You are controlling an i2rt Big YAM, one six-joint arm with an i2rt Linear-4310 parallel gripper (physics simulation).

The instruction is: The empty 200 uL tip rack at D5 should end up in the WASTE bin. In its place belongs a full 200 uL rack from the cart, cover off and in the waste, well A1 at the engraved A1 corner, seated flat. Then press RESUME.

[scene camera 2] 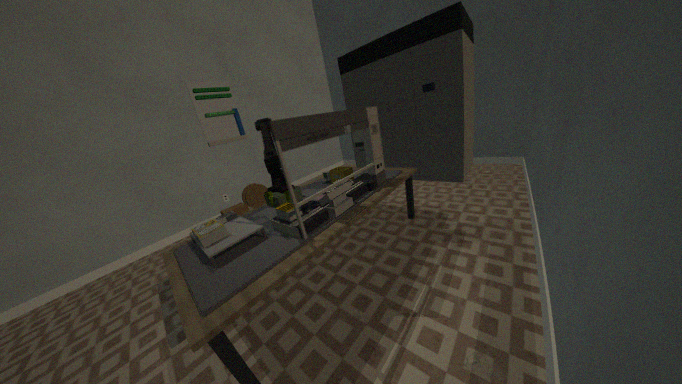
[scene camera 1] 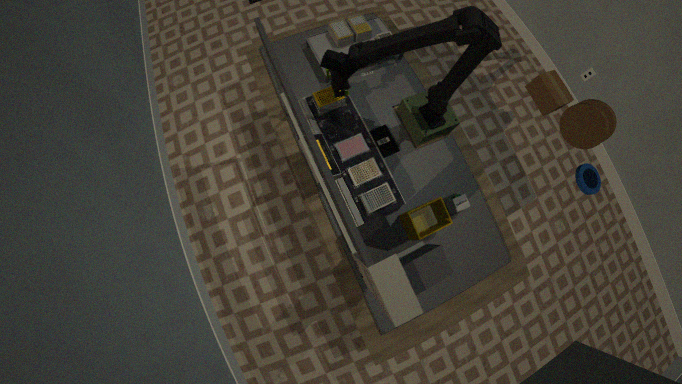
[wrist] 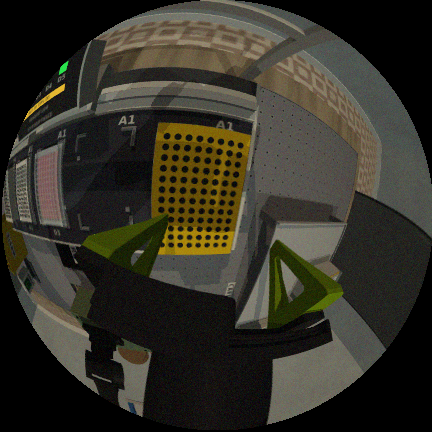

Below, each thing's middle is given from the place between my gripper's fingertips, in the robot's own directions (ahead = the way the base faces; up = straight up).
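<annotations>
Relative to the tan rack (wrist: 24, 199), my hand is 7 cm above, 39 cm to the right and 1 cm short of it.
</annotations>
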